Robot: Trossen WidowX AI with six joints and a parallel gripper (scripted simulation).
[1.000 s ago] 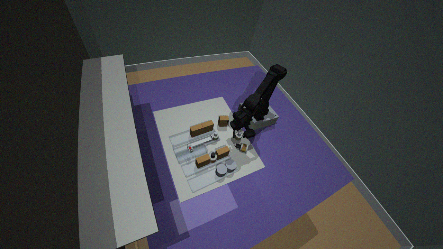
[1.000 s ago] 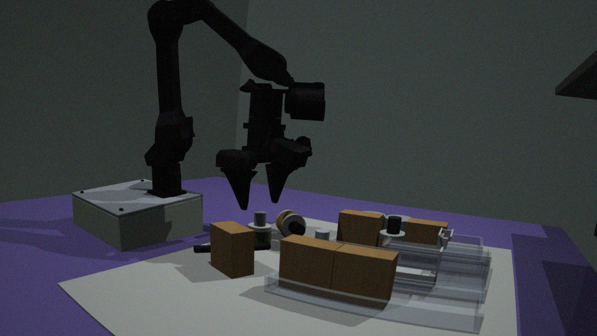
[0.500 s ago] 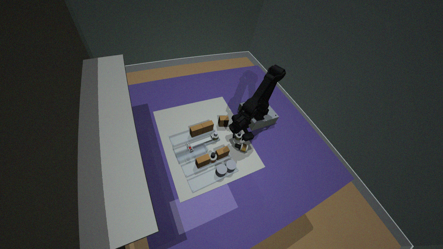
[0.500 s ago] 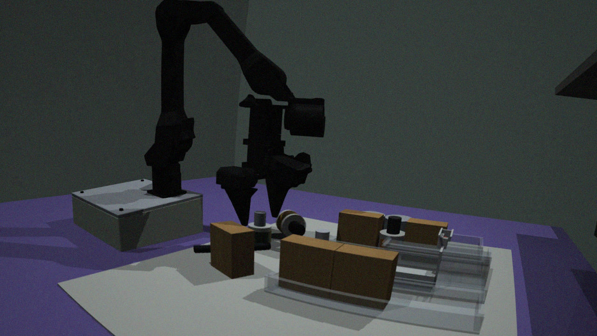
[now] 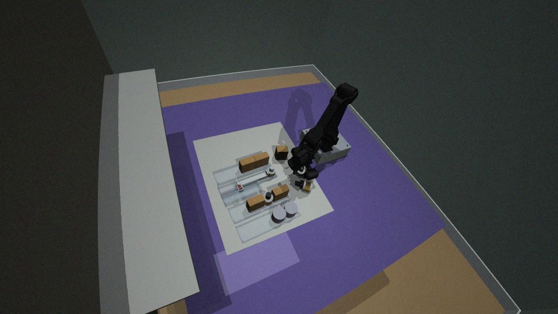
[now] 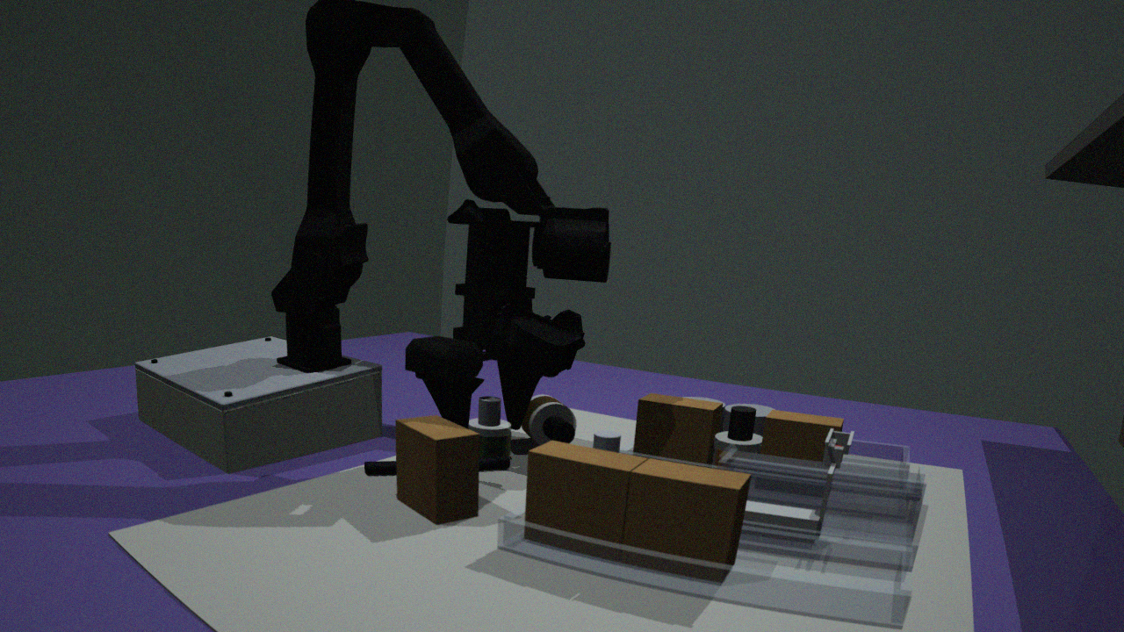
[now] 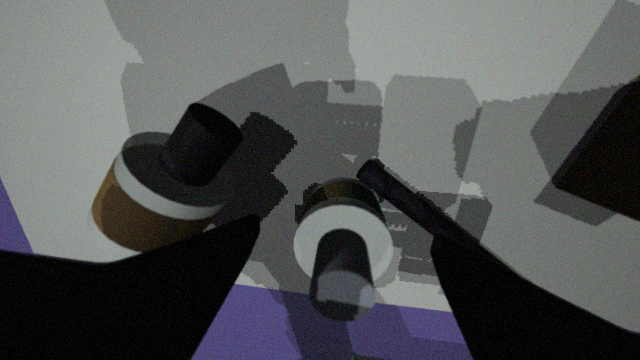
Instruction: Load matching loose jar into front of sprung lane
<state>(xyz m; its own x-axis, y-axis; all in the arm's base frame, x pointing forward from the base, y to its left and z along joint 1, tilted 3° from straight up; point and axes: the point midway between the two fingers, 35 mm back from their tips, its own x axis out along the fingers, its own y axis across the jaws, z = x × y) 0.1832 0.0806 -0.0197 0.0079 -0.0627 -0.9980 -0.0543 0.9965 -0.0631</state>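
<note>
Now: gripper tip 70 mm to the left of the black rod and 20 mm above it. The rest, counted from my gripper tip: red mark: 330 mm ahead, 50 mm above, 20 mm to the left; then pusher plate: 260 mm ahead, 30 mm above, 10 mm to the left; then brown box: 130 mm to the right, 60 mm ahead, 10 mm above.
</note>
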